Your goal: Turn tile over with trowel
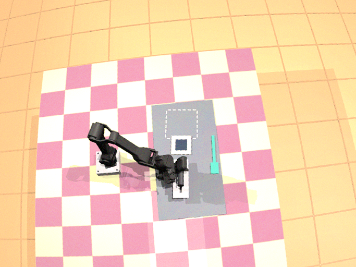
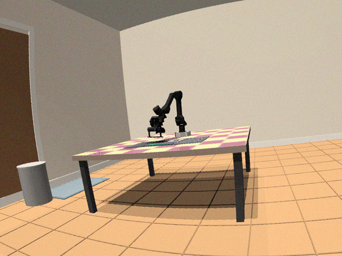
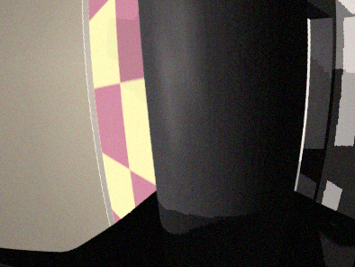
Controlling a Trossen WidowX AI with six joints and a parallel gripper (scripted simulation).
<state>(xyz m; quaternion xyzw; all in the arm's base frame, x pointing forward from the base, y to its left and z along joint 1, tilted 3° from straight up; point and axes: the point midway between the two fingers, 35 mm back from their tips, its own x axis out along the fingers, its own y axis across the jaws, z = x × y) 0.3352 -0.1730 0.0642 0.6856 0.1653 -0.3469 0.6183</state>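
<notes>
Now: gripper tip 11 cm above the grey mat, 10 cm to the right of it and 3 cm short of it. From my gripper tip the other things lie so: square tile: 17 cm to the left, 9 cm below, 2 cm ahead; trowel: 3 cm behind, 1 cm to the left, 1 cm below; teal long-handled tool: 16 cm ahead, 9 cm below, 5 cm to the left.
</notes>
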